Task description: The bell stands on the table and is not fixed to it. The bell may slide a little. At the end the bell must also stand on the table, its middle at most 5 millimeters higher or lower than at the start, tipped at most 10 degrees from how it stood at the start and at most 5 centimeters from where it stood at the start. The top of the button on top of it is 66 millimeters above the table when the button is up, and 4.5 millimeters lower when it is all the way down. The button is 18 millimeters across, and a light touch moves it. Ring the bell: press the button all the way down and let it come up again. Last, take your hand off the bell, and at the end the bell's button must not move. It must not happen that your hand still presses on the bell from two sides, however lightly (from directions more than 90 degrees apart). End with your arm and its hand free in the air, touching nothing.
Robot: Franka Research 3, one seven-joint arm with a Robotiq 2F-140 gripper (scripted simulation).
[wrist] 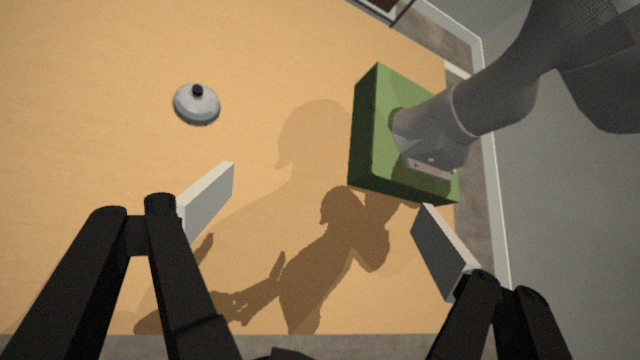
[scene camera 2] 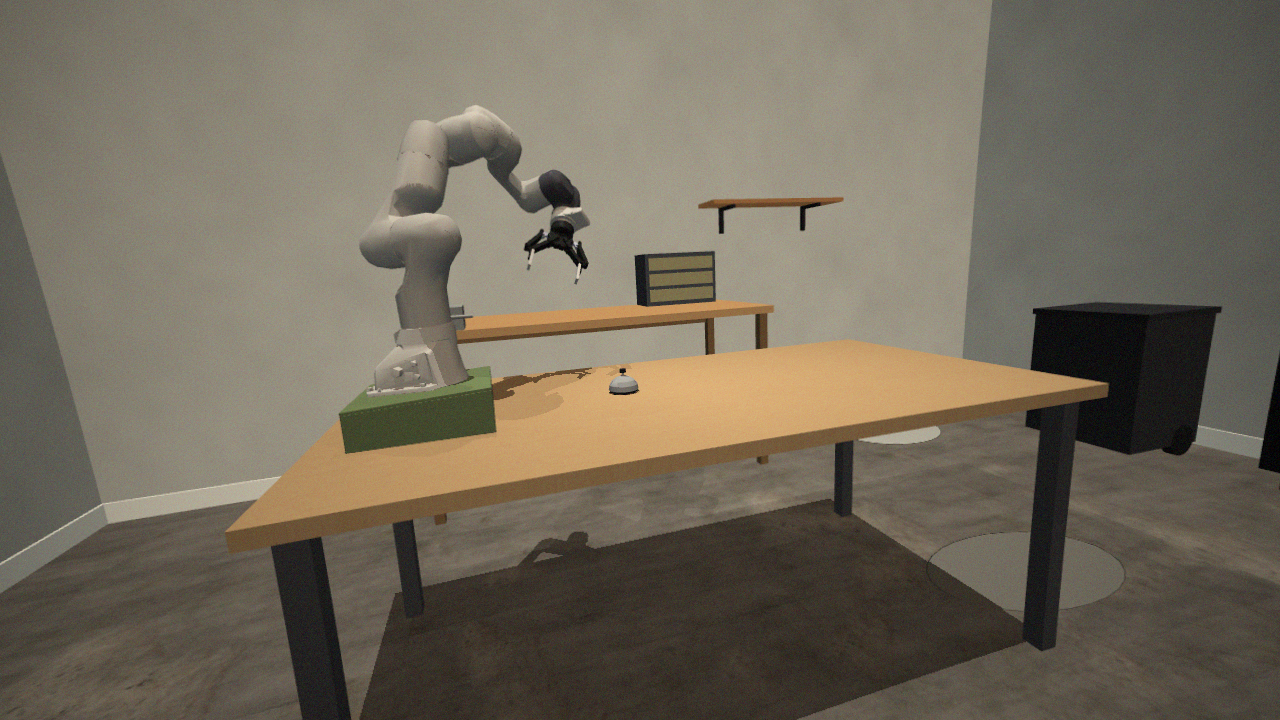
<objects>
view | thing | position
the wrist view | gripper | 325,199
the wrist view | bell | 199,110
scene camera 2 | gripper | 552,274
</objects>
